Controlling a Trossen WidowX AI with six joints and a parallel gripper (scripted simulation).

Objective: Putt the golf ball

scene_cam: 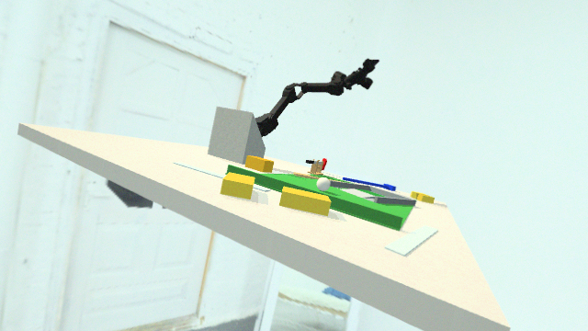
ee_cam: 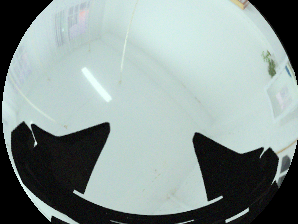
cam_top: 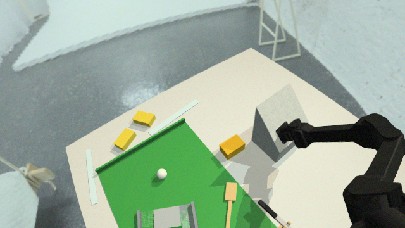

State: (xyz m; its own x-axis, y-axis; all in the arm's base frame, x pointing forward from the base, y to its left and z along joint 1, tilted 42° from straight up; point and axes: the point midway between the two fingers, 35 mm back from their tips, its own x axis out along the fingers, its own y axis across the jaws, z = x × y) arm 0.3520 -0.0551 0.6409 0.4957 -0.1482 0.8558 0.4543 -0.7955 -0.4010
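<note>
Now: the red putter 580 mm below my gripper tip, 150 mm to the right of it and 150 mm behind it. From my gripper tip the other things lie so: blue putter 620 mm below, 110 mm ahead, 30 mm to the left; then white golf ball 640 mm to the right, 610 mm below, 50 mm ahead; then green mat 630 mm below, 470 mm to the right, 80 mm ahead.
</note>
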